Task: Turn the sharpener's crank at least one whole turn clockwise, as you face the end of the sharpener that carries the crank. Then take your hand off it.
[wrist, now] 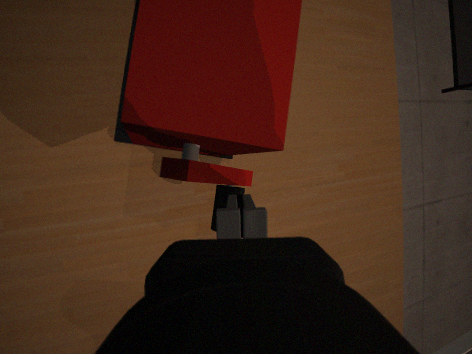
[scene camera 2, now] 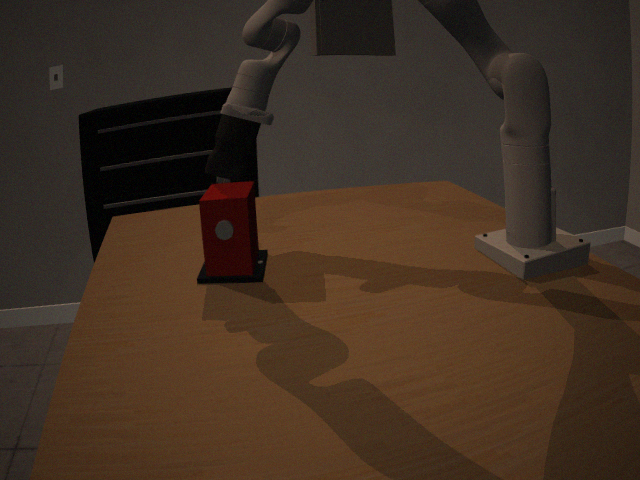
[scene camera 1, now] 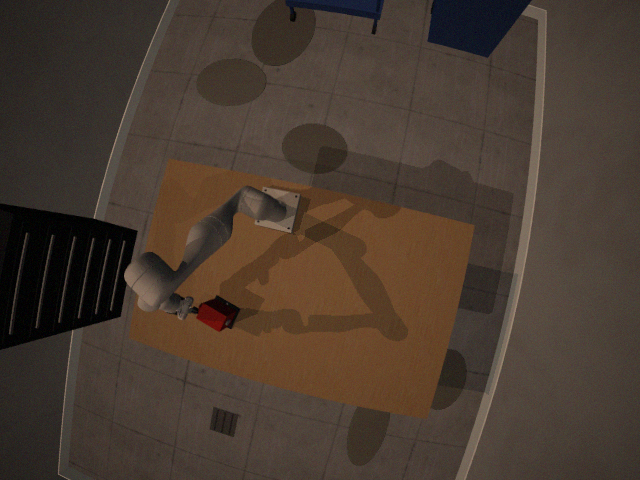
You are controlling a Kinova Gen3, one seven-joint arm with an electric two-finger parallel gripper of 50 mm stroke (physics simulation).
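Pixels of known places: gripper, between the fingertips: [wrist: 239, 209] [scene camera 1: 194, 311]; arm's base, origin of its link: [scene camera 2: 529, 239] [scene camera 1: 276, 211].
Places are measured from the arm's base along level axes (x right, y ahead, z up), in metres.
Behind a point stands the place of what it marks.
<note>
The red sharpener [scene camera 1: 214, 313] @(x 0.048, y 0.482, z 0.096 m) [scene camera 2: 227, 248] @(x -0.002, y 0.506, z 0.020 m) [wrist: 205, 75] @(x 0.086, y 0.495, z 0.096 m) stands upright on its black base near the table's edge. In the wrist view its grey shaft [wrist: 190, 151] @(x 0.118, y 0.498, z 0.055 m) carries the red crank arm [wrist: 210, 172], which extends to the right. The black knob [wrist: 221, 196] @(x 0.147, y 0.528, z 0.027 m) sticks out from the arm's right part toward the gripper. My gripper [wrist: 239, 209] @(x 0.155, y 0.540, z 0.034 m) is shut, its fingers together and empty. The fingers overlap the knob in the wrist view; whether they touch it I cannot tell. In scene camera 2 the crank is hidden behind the sharpener's body.
The wooden table [scene camera 1: 361, 361] @(x -0.594, y 0.453, z -0.032 m) [scene camera 2: 180, 387] @(x -0.310, y 0.549, z -0.032 m) carries the arm's white base plate [scene camera 1: 293, 206] @(x -0.061, y -0.048, z 0.005 m) [scene camera 2: 558, 255] @(x -0.083, y -0.022, z -0.002 m). A black slatted object [scene camera 1: 67, 276] [scene camera 2: 155, 149] stands by the table edge close behind the gripper. A box [scene camera 2: 356, 28] shows high up in scene camera 2.
</note>
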